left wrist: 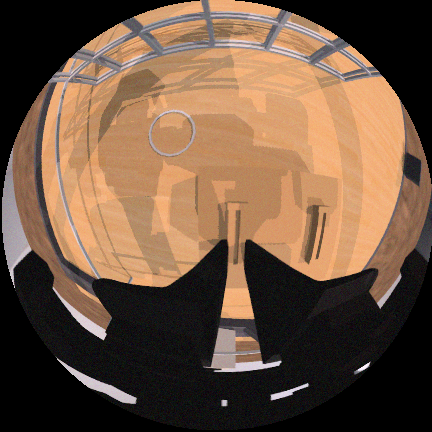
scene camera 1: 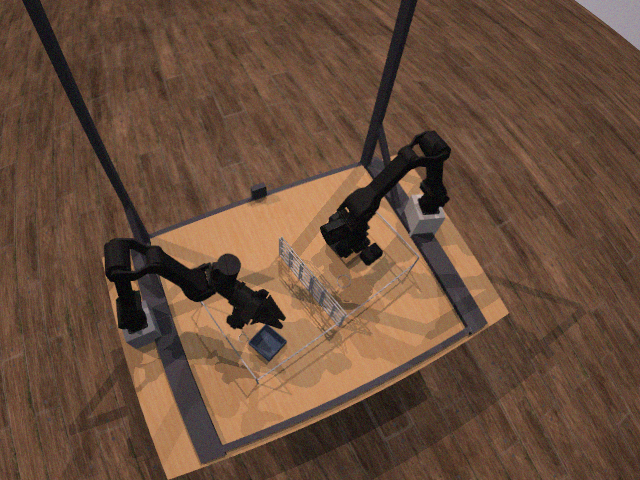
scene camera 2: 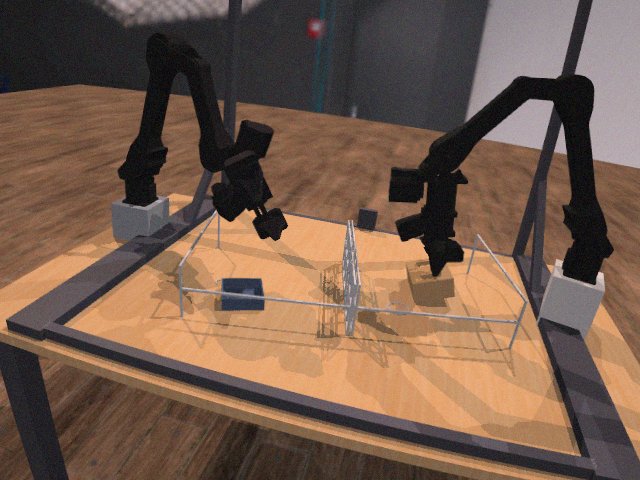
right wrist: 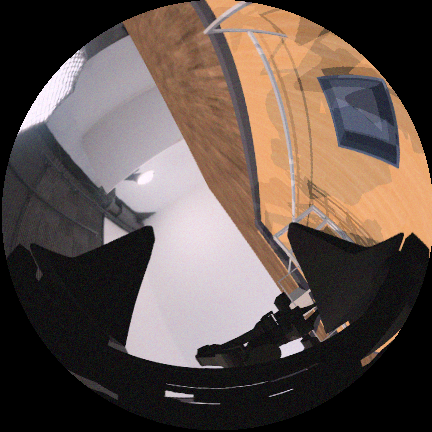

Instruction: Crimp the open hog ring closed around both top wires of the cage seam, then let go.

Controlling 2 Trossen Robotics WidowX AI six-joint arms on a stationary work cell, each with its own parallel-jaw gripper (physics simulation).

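Pixels of known places: left gripper, fingertip midpoint: (left wrist: 234, 245) (scene camera 1: 353, 248) (scene camera 2: 434, 274); right gripper, fingertip midpoint: (scene camera 1: 283, 323) (scene camera 2: 268, 221) (right wrist: 222, 231); left arm's base, origin of the base link: (scene camera 1: 428, 206) (scene camera 2: 579, 274); right arm's base, origin of the base link: (scene camera 1: 135, 320) (scene camera 2: 140, 200).
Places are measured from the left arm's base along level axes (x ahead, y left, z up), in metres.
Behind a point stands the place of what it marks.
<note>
The cage seam (scene camera 1: 311, 283) {x 0.425, y 0.201, z -0.052 m} (scene camera 2: 351, 273) {x 0.399, y 0.245, z -0.038 m} is an upright lattice of grey wires at mid-table, crossing the top of the left wrist view. A thin pale ring (scene camera 2: 398, 303) {x 0.320, y 0.161, z -0.115 m} (left wrist: 150, 132) {x 0.307, y 0.199, z -0.114 m} lies flat, apart from the seam, on the left arm's side. Its gap cannot be made out. My left gripper (scene camera 2: 436, 271) {x 0.275, y 0.097, z -0.057 m} (left wrist: 234, 245) {x 0.275, y 0.097, z -0.057 m} is shut on a tan slotted block (scene camera 2: 431, 289) {x 0.268, y 0.121, z -0.080 m} (left wrist: 275, 225) {x 0.298, y 0.080, z -0.062 m}, above the table beyond the ring. In scene camera 1 its fingertips are hidden. My right gripper (scene camera 1: 283, 321) {x 0.527, y 0.349, z 0.061 m} (scene camera 2: 271, 225) {x 0.527, y 0.349, z 0.061 m} (right wrist: 222, 231) {x 0.527, y 0.349, z 0.061 m} is open and empty, raised over the bin's side.
A dark blue bin (scene camera 1: 258, 351) {x 0.604, y 0.379, z -0.094 m} (scene camera 2: 242, 304) {x 0.549, y 0.384, z -0.102 m} (right wrist: 367, 152) {x 0.546, y 0.328, z -0.091 m} sits on the table on the right arm's side. A thin wire frame (scene camera 2: 294, 301) {x 0.443, y 0.375, z -0.057 m} runs low around the work area and meets the seam. A small dark block (scene camera 1: 258, 191) {x 0.551, y -0.161, z -0.070 m} (scene camera 2: 367, 218) {x 0.545, y -0.161, z -0.081 m} is at the back edge.
</note>
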